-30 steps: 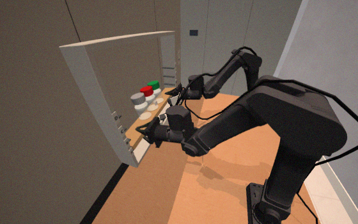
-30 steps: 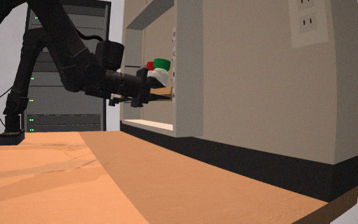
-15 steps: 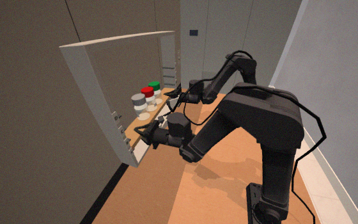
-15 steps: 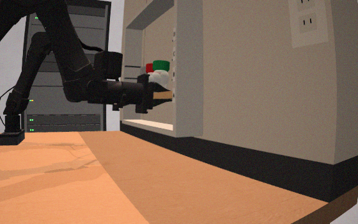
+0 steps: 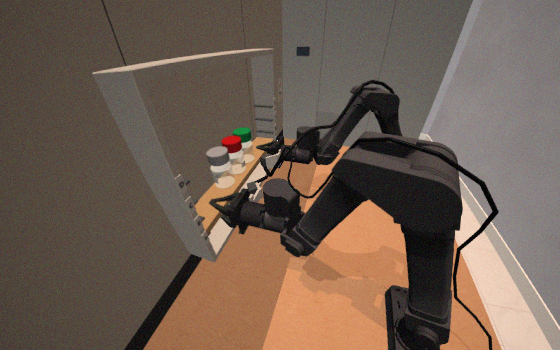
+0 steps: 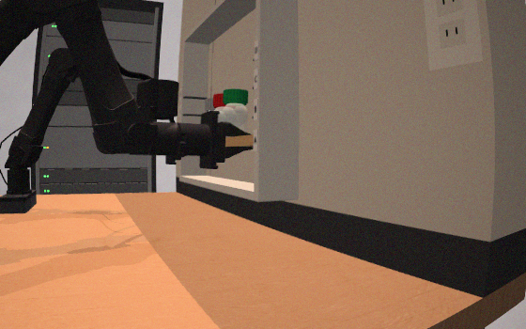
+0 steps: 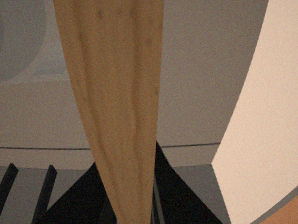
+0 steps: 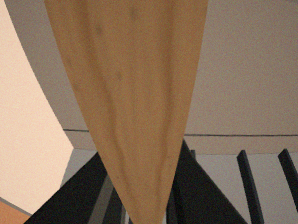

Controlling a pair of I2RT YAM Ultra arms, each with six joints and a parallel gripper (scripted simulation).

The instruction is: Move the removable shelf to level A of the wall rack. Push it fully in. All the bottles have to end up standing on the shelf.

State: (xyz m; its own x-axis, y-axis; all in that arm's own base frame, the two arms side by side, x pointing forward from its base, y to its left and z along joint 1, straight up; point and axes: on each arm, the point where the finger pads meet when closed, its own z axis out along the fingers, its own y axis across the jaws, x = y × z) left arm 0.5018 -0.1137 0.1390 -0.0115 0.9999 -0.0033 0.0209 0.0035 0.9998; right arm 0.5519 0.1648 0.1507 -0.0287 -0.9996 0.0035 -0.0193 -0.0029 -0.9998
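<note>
Now: the green-capped bottle 90 mm to the left of my right hand and 60 mm above it. From my right hand the other things lie so: wall rack (150 mm to the left, 110 mm above, 10 mm behind); then wooden shelf (150 mm to the left, 10 mm behind); then grey-capped bottle (220 mm to the left, 60 mm above, 10 mm behind).
Right now the grey-capped bottle is 20 mm ahead of my left hand, 70 mm to the right of it and 60 mm above it. Also, from my left hand: green-capped bottle (20 mm ahead, 200 mm to the right, 60 mm above); wall rack (10 mm ahead, 150 mm to the right, 110 mm above); wooden shelf (20 mm ahead, 150 mm to the right).
</note>
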